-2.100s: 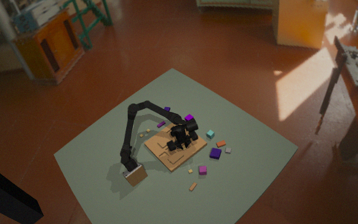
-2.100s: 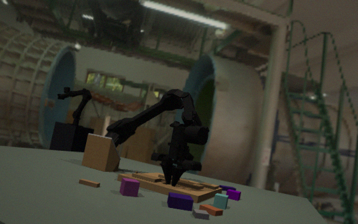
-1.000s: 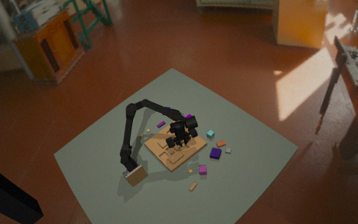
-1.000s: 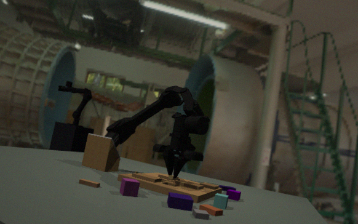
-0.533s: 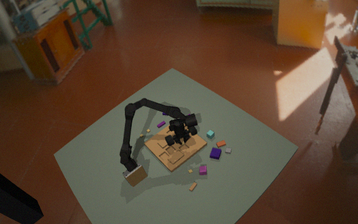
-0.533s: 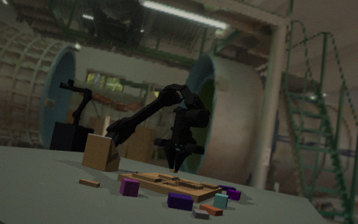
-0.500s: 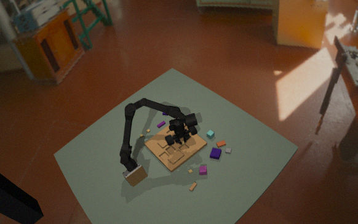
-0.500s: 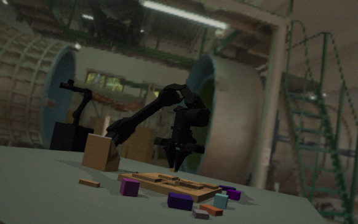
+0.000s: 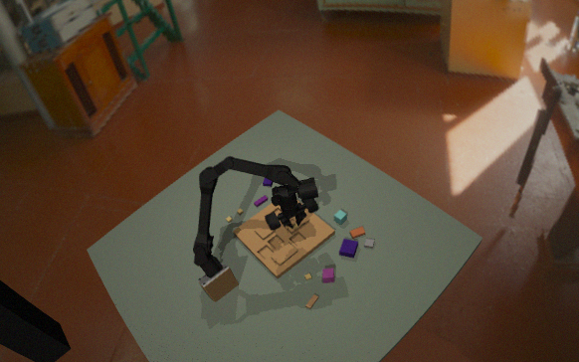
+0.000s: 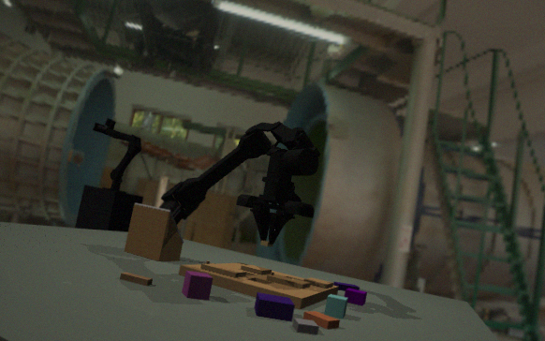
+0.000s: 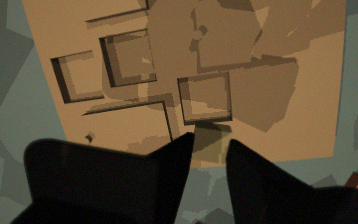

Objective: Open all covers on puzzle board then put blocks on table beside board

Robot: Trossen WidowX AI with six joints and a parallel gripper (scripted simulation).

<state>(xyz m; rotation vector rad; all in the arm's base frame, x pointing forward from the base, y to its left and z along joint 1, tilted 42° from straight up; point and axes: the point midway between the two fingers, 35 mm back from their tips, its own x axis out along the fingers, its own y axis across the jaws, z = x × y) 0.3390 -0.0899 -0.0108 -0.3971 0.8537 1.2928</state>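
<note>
The magenta block is 4 cm behind my gripper tip, 21 cm to the right of it and 9 cm below it. The rest, counted from my gripper tip: teal block (19 cm ahead, 5 cm to the right, 9 cm below); then violet block (19 cm ahead, 16 cm to the left, 9 cm below); then orange block (18 cm ahead, 15 cm to the right, 10 cm below).
</note>
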